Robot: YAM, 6 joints.
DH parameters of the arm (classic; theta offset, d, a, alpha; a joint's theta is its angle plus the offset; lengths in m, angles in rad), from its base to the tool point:
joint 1: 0 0.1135 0.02 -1.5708
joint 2: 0 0 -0.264 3.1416
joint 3: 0.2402 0 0.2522 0
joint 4: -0.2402 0 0.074 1.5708
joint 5: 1.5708 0 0 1.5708
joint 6: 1.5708 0.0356 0 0
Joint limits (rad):
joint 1: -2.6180..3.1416
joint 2: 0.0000..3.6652
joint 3: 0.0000..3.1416
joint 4: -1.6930..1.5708
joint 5: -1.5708..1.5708
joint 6: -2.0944..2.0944
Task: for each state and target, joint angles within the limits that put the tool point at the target. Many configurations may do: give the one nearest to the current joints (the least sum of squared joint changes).
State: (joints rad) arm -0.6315 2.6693 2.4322 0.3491 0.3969 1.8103
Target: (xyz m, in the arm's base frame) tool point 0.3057 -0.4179 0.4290
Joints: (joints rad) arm -0.9067 2.1981 2.2243 0.3159 0.4932 1.8103
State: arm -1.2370 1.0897 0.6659 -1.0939 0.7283 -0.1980
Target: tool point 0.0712 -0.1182 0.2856
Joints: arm -0.8672 0.8586 0.8741 -1.1318 0.6728 -0.1980
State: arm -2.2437 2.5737 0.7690 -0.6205 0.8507 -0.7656
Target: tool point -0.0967 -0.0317 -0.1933
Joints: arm -2.5604 3.2415 1.0233 -0.3991 0.8434 -0.7656
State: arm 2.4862 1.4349 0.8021 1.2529 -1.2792 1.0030
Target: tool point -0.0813 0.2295 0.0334
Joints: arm 1.7748 2.1045 0.3738 1.0320 -1.1949 1.0030
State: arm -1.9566 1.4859 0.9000 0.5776 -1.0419 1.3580
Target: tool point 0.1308 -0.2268 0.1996
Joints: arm -1.1714 1.3741 0.5291 0.5080 -1.1374 1.3580
